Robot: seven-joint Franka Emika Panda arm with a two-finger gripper.
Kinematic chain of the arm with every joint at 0, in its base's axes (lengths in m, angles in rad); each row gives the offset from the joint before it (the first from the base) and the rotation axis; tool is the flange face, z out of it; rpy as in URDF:
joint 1: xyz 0 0 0.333 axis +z
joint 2: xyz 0 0 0 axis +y
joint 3: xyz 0 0 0.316 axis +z
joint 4: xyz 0.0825 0 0 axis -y
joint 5: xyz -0.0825 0 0.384 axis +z
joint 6: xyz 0 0 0 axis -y
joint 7: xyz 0.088 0 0 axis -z
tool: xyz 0 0 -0.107 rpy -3.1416 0 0
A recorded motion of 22 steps. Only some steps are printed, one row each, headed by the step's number.
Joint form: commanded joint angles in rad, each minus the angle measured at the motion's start. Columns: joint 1, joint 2, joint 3, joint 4, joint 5, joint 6, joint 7.
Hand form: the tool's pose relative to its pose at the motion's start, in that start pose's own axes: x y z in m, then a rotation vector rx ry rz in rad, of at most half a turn. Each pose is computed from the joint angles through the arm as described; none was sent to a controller.
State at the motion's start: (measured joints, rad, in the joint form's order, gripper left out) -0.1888 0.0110 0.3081 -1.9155 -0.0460 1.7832 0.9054
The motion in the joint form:
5: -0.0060 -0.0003 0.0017 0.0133 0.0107 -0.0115 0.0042
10: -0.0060 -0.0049 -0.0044 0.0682 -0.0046 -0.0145 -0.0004
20: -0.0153 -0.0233 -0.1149 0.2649 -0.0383 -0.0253 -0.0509
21: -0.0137 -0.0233 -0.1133 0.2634 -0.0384 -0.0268 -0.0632
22: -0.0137 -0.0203 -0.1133 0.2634 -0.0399 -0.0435 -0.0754
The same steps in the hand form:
5: 0.0014 0.0010 -0.0054 0.0082 -0.0074 0.0112
10: 0.0080 0.0020 -0.0338 0.0420 0.0401 0.0126
20: 0.0611 0.0544 -0.1348 0.1661 0.1957 0.0905
21: 0.0598 0.0531 -0.1340 0.1628 0.1949 0.0750
22: 0.0597 0.0536 -0.1306 0.1469 0.1828 0.0628

